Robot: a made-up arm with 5 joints.
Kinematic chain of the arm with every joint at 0, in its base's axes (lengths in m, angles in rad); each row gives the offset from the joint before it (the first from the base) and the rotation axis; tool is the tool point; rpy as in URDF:
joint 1: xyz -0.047 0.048 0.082 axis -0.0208 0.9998 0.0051
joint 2: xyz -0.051 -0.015 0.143 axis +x
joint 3: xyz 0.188 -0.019 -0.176 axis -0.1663 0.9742 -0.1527
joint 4: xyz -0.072 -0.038 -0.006 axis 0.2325 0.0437 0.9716
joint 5: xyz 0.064 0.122 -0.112 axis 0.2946 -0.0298 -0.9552
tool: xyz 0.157 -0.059 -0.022 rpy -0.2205 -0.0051 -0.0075
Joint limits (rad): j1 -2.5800..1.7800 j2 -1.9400..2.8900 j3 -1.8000..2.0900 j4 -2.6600..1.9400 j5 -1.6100..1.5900
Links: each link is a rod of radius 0.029 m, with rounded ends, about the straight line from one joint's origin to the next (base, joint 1, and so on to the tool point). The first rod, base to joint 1, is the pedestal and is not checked.
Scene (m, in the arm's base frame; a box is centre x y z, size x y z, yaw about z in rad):
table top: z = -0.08
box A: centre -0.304 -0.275 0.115 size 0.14 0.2 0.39 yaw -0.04
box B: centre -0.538 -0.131 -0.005 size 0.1 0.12 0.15 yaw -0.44
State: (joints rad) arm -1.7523 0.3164 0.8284 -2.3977 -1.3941
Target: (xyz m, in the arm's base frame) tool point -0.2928 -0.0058 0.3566
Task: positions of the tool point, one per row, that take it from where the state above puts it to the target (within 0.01 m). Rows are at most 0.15 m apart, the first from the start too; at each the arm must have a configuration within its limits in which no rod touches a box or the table.
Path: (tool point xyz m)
1: -0.0178 -0.2739 0.0768
2: -0.0915 -0.2661 0.1197
3: -0.1335 -0.2469 0.2059
4: -0.1309 -0.2096 0.3100
5: -0.1443 -0.2079 0.3192
6: -0.1526 -0.1941 0.3411
7: -0.1500 -0.1699 0.3711
8: -0.1334 -0.1375 0.4033
9: -0.2208 -0.0747 0.3989
10: -0.2928 -0.0058 0.3566

